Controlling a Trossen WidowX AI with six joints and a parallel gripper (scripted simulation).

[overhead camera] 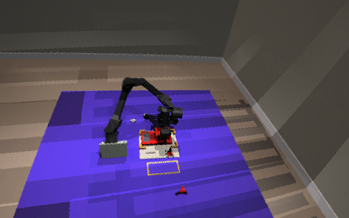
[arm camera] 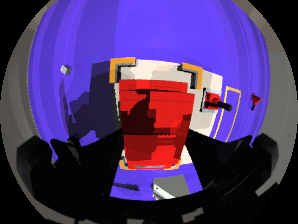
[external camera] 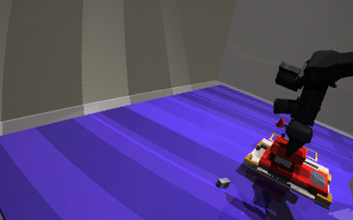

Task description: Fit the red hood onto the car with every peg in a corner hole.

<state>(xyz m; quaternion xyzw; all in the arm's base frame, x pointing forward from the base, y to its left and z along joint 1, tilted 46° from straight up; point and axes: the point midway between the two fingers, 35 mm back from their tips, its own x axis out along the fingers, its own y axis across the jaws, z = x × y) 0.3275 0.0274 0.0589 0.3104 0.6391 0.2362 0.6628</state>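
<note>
My gripper tip is 5 cm above the jig, 3 cm to the left of it and 2 cm past it. Round my gripper tip: hood: 1 cm above.
</note>
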